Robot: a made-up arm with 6 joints. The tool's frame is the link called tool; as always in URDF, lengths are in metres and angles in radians. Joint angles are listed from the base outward.
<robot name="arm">
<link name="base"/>
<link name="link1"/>
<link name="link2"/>
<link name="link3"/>
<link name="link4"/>
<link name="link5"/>
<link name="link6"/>
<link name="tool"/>
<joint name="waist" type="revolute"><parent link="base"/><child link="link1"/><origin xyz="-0.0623 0.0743 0.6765"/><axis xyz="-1 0 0"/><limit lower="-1.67" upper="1.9"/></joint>
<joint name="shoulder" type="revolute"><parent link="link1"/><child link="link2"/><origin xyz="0.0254 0.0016 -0.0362"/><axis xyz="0 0 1"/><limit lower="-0.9" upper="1.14"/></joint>
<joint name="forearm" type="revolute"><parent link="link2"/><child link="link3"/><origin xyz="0.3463 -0.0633 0.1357"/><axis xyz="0 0 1"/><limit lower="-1.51" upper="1.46"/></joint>
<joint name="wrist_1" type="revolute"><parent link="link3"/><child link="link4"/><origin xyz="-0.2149 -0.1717 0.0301"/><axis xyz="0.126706 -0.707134 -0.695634"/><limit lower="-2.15" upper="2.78"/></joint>
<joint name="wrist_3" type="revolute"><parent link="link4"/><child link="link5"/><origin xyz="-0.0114 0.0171 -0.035"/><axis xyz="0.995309 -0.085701 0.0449"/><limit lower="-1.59" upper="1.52"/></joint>
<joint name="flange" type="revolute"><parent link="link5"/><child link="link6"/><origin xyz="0.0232 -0.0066 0.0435"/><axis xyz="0 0 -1"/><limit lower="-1.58" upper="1.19"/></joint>
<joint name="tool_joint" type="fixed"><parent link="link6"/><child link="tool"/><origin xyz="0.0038 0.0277 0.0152" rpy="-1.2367 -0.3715 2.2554"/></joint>
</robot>
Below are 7 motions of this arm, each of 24 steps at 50 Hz.
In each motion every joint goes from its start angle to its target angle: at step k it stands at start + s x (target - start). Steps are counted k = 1, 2, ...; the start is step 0. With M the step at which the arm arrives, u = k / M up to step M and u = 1 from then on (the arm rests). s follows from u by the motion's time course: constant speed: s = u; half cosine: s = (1 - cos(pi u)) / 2; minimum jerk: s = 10 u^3 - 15 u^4 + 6 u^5.
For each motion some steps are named. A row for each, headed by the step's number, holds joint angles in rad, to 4 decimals.
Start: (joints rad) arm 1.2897 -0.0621 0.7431 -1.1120 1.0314 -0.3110
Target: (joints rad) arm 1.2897 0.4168 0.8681 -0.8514 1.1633 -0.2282
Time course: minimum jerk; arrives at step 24
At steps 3, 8, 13, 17, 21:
3: 1.2897 -0.0544 0.7451 -1.1078 1.0335 -0.3097
8: 1.2897 0.0384 0.7693 -1.0573 1.0591 -0.2936
13: 1.2897 0.2146 0.8153 -0.9614 1.1076 -0.2632
17: 1.2897 0.3439 0.8491 -0.8911 1.1432 -0.2408
21: 1.2897 0.4091 0.8661 -0.8556 1.1612 -0.2295

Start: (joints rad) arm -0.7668 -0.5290 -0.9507 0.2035 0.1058 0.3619
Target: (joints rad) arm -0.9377 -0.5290 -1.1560 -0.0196 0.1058 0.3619
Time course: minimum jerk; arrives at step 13
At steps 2, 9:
2: -0.7717 -0.5290 -0.9566 0.1971 0.1058 0.3619
9: -0.9081 -0.5290 -1.1204 0.0191 0.1058 0.3619

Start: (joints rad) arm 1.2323 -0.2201 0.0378 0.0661 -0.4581 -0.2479
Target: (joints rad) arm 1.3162 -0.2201 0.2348 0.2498 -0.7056 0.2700
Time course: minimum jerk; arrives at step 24
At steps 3, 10, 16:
3: 1.2336 -0.2201 0.0410 0.0690 -0.4621 -0.2396
10: 1.2614 -0.2201 0.1061 0.1298 -0.5439 -0.0684
16: 1.2986 -0.2201 0.1935 0.2112 -0.6537 0.1613

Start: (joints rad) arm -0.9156 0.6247 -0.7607 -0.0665 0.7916 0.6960
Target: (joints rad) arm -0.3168 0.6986 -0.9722 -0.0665 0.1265 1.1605
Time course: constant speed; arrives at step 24
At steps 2, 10, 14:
2: -0.8657 0.6309 -0.7783 -0.0665 0.7362 0.7347
10: -0.6661 0.6555 -0.8488 -0.0665 0.5145 0.8895
14: -0.5663 0.6678 -0.8841 -0.0665 0.4036 0.9670

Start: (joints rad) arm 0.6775 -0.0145 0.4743 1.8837 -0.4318 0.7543
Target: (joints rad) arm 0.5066 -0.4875 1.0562 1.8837 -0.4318 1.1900
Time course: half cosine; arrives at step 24
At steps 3, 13, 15, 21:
3: 0.6710 -0.0325 0.4964 1.8837 -0.4318 0.7709
13: 0.5809 -0.2819 0.8032 1.8837 -0.4318 1.0006
15: 0.5593 -0.3415 0.8766 1.8837 -0.4318 1.0555
21: 0.5131 -0.4695 1.0341 1.8837 -0.4318 1.1734

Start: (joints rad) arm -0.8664 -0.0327 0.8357 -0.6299 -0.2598 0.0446
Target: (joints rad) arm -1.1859 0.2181 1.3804 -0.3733 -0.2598 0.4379
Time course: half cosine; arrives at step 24
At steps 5, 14, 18, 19, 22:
5: -0.8994 -0.0068 0.8920 -0.6034 -0.2598 0.0852
14: -1.0675 0.1252 1.1785 -0.4684 -0.2598 0.2921
18: -1.1391 0.1814 1.3006 -0.4109 -0.2598 0.3803
19: -1.1529 0.1922 1.3241 -0.3998 -0.2598 0.3973
22: -1.1805 0.2138 1.3711 -0.3777 -0.2598 0.4312

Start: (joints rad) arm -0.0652 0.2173 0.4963 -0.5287 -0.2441 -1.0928
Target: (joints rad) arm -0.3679 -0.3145 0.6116 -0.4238 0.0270 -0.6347
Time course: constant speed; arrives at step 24
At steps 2, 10, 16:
2: -0.0904 0.1730 0.5059 -0.5200 -0.2215 -1.0546
10: -0.1913 -0.0043 0.5443 -0.4850 -0.1311 -0.9019
16: -0.2670 -0.1372 0.5732 -0.4588 -0.0634 -0.7874

